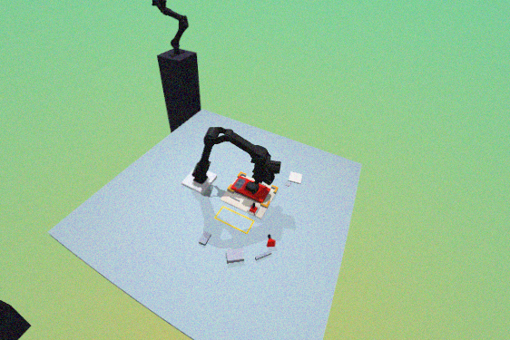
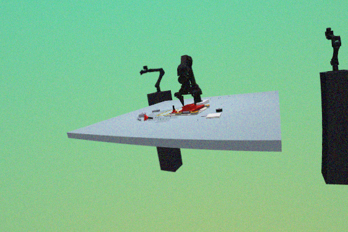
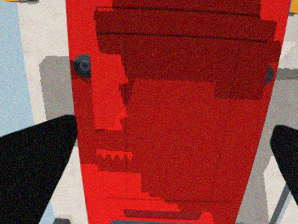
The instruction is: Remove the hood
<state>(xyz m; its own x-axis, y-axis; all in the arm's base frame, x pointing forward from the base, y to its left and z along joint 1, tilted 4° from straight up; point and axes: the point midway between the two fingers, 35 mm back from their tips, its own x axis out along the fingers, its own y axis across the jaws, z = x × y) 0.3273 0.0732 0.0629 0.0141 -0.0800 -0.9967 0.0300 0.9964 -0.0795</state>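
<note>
Right now the red hood is 10 mm below my gripper tip. The rest, counted from my gripper tip: white plate: 160 mm ahead, 220 mm to the left, 40 mm below.
</note>
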